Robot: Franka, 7 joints.
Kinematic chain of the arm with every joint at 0, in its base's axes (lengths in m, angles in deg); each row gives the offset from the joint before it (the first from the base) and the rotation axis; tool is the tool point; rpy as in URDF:
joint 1: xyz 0 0 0.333 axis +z
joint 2: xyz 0 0 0 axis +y
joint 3: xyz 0 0 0.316 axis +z
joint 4: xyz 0.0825 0 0 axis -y
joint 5: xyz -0.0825 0 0.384 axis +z
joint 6: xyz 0 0 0 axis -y
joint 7: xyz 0.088 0 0 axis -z
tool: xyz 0 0 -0.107 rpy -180 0 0
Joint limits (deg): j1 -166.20..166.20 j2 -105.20..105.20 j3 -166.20..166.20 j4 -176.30..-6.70 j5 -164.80..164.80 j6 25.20..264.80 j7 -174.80..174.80
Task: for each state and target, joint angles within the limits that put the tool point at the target. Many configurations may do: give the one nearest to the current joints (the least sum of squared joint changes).
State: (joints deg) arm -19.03 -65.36 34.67 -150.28 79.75 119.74 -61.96
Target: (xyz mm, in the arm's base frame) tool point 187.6 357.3 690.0
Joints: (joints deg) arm -15.32 -67.25 42.27 -128.16 82.26 120.21 -61.96
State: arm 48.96 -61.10 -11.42 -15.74 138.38 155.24 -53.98
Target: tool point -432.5 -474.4 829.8
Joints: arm 40.35 -60.39 -9.75 -6.70 140.23 183.61 -53.98
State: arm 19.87 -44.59 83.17 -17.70 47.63 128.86 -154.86
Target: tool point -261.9 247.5 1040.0
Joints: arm 15.04 -17.56 70.76 -27.51 39.54 88.36 -154.86
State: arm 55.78 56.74 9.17 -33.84 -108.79 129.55 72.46
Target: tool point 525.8 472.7 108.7
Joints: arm 44.83 54.57 -0.10 -85.73 -103.96 125.71 72.46
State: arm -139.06 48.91 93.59 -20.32 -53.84 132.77 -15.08
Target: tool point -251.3 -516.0 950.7
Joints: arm -137.78 39.56 96.02 -20.08 -52.00 119.27 -15.08
